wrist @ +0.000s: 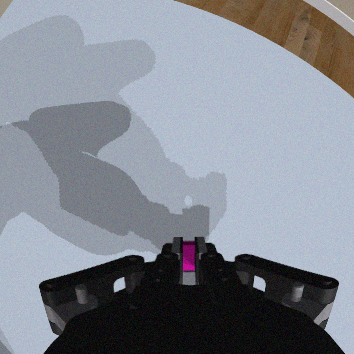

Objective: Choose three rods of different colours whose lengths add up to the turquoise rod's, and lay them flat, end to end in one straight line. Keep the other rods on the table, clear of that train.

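Frame: origin at the arm's base, x back, y right, z up, level; millimetres.
Seen in the pictures: gripper, fingertip midpoint: point(188, 248).
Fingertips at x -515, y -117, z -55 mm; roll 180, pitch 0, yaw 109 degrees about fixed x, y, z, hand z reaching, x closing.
Note:
A point is followed by its place in that frame.
A magenta rod point(188, 256) {x -512, y -116, z -47 mm} shows between the fingertips at the bottom middle of the wrist view, its visible part short and narrow. My gripper point(188, 248) {x -515, y -117, z -55 mm} is shut on it, with one finger against each long side. The gripper is low, close over the table. The rod's near end is hidden by the gripper body. The turquoise rod and the other rods do not show in this view.
The pale blue round table top point(280, 165) {x -597, y -70, z -57 mm} spreads around the gripper. Its curved edge runs across the upper right, with wooden floor point(300, 32) beyond. Shadows of the arm and gripper fall on the table at the left and middle.

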